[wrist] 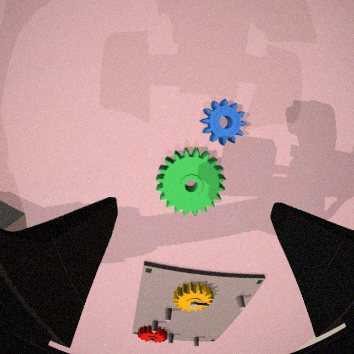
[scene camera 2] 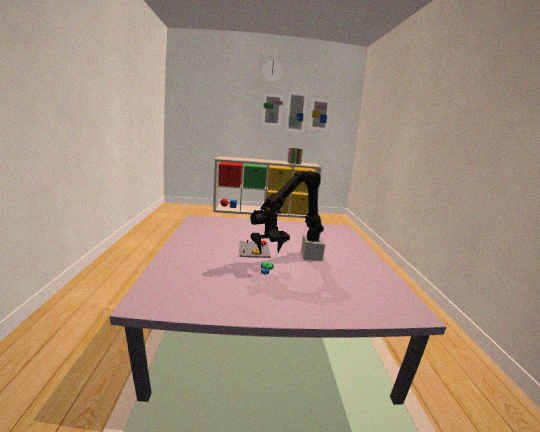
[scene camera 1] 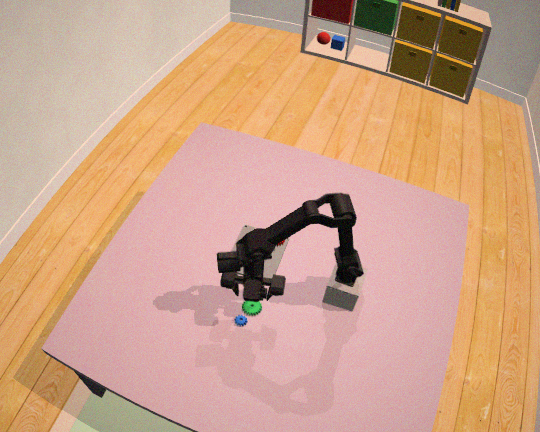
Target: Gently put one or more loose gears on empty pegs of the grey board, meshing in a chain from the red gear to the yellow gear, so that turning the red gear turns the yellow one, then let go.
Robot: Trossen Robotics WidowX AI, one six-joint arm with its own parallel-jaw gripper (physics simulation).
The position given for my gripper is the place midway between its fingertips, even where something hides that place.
My gripper [scene camera 1: 252, 297] is open and holds nothing. Also in view: a green gear [wrist: 177, 171]. The table carries a blue gear [wrist: 233, 124].
My gripper shows as well in the wrist view [wrist: 198, 208].
